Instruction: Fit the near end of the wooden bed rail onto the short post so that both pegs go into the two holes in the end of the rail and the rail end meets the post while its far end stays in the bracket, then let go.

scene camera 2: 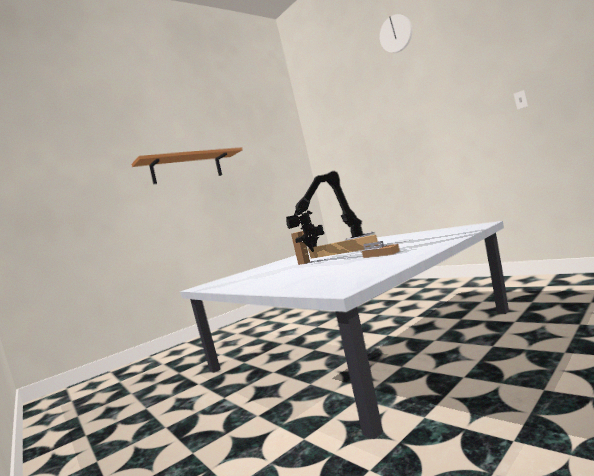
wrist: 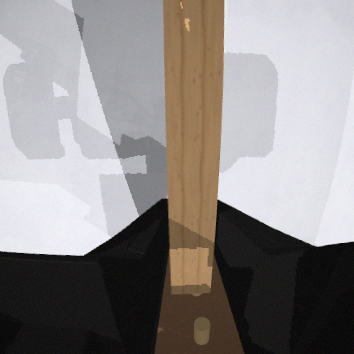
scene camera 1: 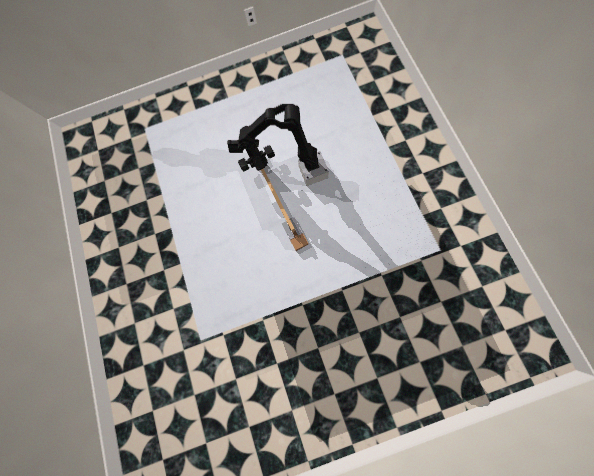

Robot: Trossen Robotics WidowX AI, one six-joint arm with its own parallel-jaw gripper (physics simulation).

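Where they show: gripper, fingertip midpoint: (scene camera 2: 314,251) (wrist: 187,206); arm's base at its link origin: (scene camera 2: 357,236) (scene camera 1: 311,164).
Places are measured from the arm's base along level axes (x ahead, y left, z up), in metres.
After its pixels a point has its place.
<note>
The wooden bed rail (scene camera 1: 280,203) @[x 0.225, y 0.152, z 0.013 m] (scene camera 2: 342,247) @[x 0.244, y 0.104, z -0.019 m] (wrist: 193,125) @[x 0.256, y -0.059, z 0.004 m] stands on edge, its far end at the bracket (scene camera 1: 295,232) @[x 0.206, y 0.306, z -0.024 m] (scene camera 2: 373,245) @[x 0.221, y 0.294, z -0.030 m]. My gripper (scene camera 1: 262,167) @[x 0.261, y -0.099, z -0.021 m] (scene camera 2: 312,248) @[x 0.261, y -0.099, z -0.021 m] (wrist: 187,206) @[x 0.261, y -0.099, z -0.021 m] is shut on the rail close to its near end. The short post (scene camera 2: 301,250) @[x 0.297, y -0.163, z -0.003 m] (wrist: 181,320) @[x 0.266, y -0.165, z -0.007 m] stands upright beyond that end. In the wrist view one peg (wrist: 201,331) @[x 0.273, y -0.152, z 0.008 m] shows whole on the post's face, outside the rail. The other peg (wrist: 197,294) is mostly hidden by the rail end. The rail's two holes are hidden. I cannot tell whether the rail end touches the post.
A wooden block (scene camera 1: 299,243) @[x 0.203, y 0.371, z -0.044 m] (scene camera 2: 381,251) @[x 0.242, y 0.345, z -0.058 m] lies at the bracket end of the rail. All stand on the white table (scene camera 1: 225,280) @[x 0.636, y 0.417, z -0.079 m] (scene camera 2: 280,287) @[x 0.738, y 0.205, z -0.080 m]. The arm's base (scene camera 1: 316,175) @[x -0.001, y 0.068, z 0.000 m] is bolted beside the rail. Shadows of the arm cross the table top.
</note>
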